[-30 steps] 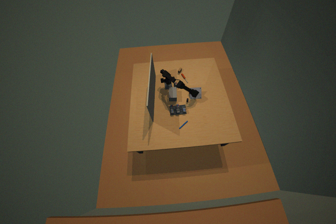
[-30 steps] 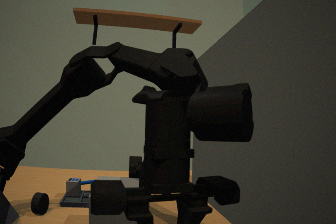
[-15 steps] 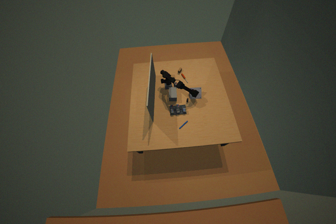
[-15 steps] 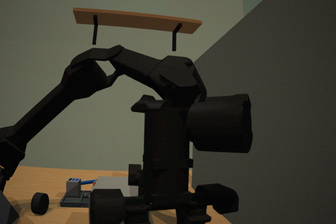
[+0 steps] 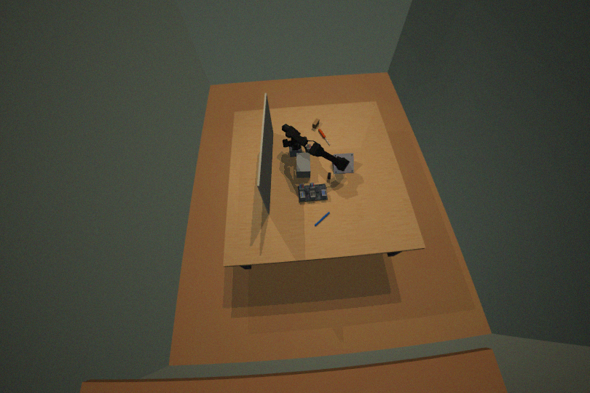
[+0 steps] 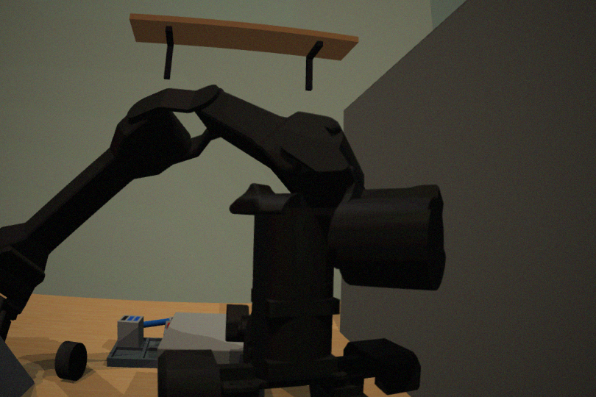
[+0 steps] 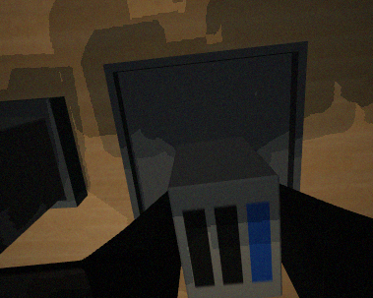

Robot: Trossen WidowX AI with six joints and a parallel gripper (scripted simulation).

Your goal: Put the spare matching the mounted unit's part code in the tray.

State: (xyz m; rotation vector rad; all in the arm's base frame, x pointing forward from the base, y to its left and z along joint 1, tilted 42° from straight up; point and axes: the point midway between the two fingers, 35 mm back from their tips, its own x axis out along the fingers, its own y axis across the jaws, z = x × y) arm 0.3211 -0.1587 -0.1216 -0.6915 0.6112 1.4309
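My gripper tip is 20 mm below the grey spare block. The rest, counted from my gripper tip: tan cardboard box: 200 mm behind, 220 mm to the right; grey mounted unit: 40 mm behind, 190 mm to the left, 30 mm above; dark tray: 20 mm below.
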